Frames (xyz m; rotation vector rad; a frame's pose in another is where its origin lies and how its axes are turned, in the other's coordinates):
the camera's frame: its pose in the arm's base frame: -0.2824 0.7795 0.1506 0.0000 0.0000 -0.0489
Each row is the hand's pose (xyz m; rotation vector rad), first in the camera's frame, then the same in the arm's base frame.
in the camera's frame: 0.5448 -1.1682 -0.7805 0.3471 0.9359 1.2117
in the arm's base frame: 0.2046 -0.4139 -0.6299 0.3680 0.9225 1.1670
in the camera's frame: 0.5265 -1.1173 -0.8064 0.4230 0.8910 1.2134
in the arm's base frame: 0.1889 -0.3622 -0.6558 0.4424 0.8760 1.1686
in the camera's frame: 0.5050 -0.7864 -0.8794 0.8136 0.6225 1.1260
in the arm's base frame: 0.1836 -0.0306 -0.7288 0.8247 0.5996 1.0815
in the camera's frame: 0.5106 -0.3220 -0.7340 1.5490 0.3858 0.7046
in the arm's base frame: 0.2119 0.4329 -0.5834 1.5534 0.3468 0.6666
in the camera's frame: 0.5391 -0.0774 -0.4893 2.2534 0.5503 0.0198
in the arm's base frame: 0.2523 0.6758 -0.3387 2.2661 0.4950 -0.0049
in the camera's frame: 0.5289 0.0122 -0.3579 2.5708 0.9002 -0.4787
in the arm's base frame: 0.2465 0.7658 -0.2073 2.5980 0.8390 -0.4925
